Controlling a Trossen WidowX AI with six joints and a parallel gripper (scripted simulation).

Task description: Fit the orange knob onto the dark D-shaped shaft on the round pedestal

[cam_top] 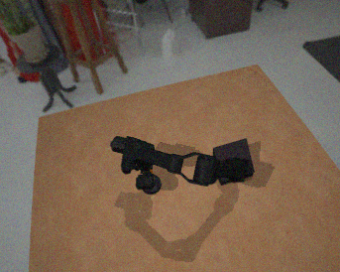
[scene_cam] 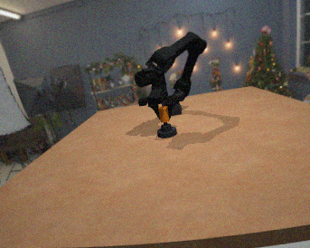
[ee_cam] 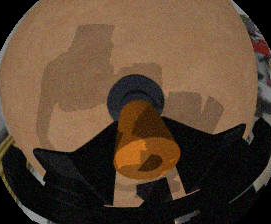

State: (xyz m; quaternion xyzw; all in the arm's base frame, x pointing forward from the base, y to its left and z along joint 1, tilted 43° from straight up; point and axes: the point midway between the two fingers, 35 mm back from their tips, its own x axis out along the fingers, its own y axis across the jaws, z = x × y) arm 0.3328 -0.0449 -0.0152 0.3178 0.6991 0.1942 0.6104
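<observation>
My gripper tip is now 2 cm below the orange knob. Round my gripper tip: round pedestal (4 cm below).
</observation>
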